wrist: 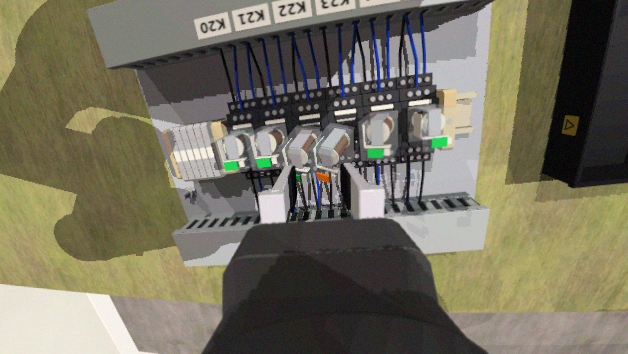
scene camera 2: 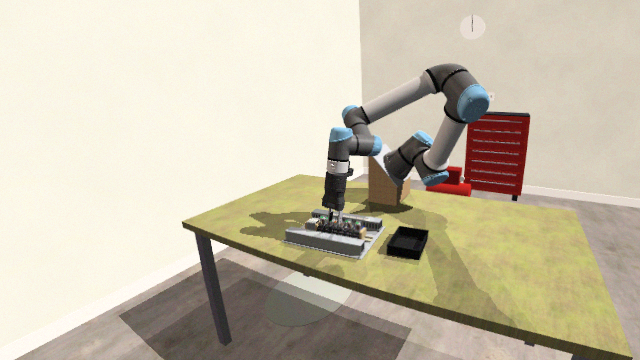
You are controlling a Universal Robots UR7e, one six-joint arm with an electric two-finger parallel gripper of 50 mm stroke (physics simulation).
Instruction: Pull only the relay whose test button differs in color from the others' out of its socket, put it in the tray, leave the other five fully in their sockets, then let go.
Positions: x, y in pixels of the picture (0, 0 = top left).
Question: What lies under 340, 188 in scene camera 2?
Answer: My gripper.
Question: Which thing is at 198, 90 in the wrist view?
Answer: A relay panel.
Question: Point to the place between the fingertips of my gripper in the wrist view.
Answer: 318, 178
